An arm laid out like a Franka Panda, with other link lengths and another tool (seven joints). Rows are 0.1 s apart.
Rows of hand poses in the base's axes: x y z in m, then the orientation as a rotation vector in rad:
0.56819 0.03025 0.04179 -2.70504 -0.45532 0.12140
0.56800 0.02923 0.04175 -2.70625 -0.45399 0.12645
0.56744 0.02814 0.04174 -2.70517 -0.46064 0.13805
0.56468 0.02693 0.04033 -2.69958 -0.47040 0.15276
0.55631 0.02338 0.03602 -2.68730 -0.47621 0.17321
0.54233 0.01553 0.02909 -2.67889 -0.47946 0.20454
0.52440 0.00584 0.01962 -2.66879 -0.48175 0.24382
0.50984 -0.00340 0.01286 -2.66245 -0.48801 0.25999
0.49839 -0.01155 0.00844 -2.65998 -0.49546 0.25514
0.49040 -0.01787 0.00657 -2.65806 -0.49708 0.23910
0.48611 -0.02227 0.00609 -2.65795 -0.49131 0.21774
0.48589 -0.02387 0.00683 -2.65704 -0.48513 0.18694
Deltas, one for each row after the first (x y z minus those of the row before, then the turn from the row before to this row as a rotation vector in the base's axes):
-0.00019 -0.00102 -0.00004 -0.00181 0.00346 -0.00030
-0.00056 -0.00109 -0.00001 -0.00149 0.00702 0.00636
-0.00276 -0.00121 -0.00141 0.00200 0.00942 0.00931
-0.00837 -0.00355 -0.00431 0.00782 0.01523 0.00791
-0.01398 -0.00785 -0.00693 0.00217 0.02235 0.00751
-0.01793 -0.00969 -0.00947 0.00201 0.02825 0.00821
-0.01456 -0.00924 -0.00676 0.00233 0.01115 0.00725
-0.01145 -0.00815 -0.00442 0.00276 -0.00406 0.00459
-0.00799 -0.00632 -0.00187 0.00498 -0.01070 -0.00131
-0.00429 -0.00440 -0.00048 0.00487 -0.01338 -0.00745
-0.00022 -0.00160 0.00074 0.00729 -0.01961 -0.00918

